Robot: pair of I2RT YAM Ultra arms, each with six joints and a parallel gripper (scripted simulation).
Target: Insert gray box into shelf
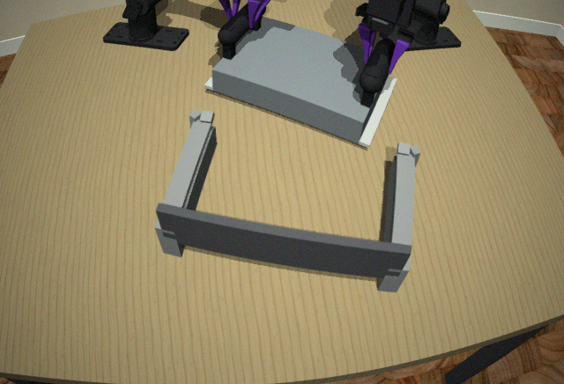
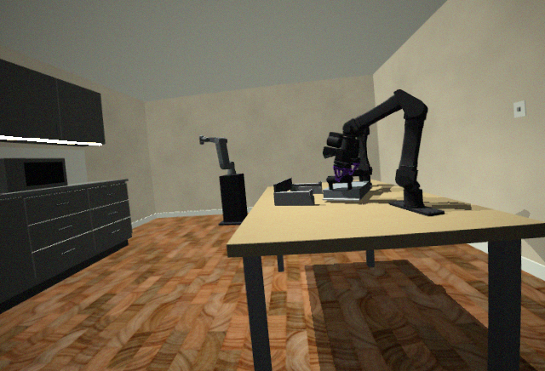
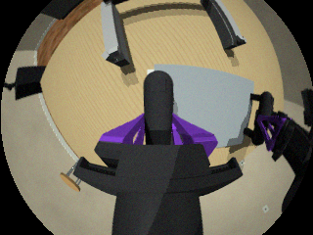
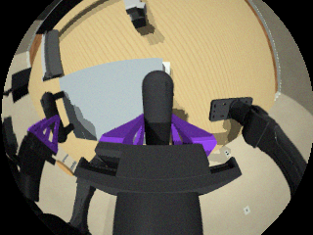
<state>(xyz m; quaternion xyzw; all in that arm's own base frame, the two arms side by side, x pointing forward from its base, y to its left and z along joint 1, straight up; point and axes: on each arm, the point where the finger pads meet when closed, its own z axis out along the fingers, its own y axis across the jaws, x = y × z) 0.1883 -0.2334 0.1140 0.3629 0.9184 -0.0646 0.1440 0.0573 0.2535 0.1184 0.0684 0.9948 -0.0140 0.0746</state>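
The gray box lies 60 mm behind my left hand, 110 mm to the right of it and 50 mm below it. Round my left hand: dark back plate: 290 mm ahead, 160 mm to the right, 40 mm below.
The gray box is 11 cm to the left of my right hand, 5 cm below it and 5 cm ahead of it. From my right hand the other things lie so: dark back plate: 40 cm ahead, 5 cm to the left, 4 cm below.
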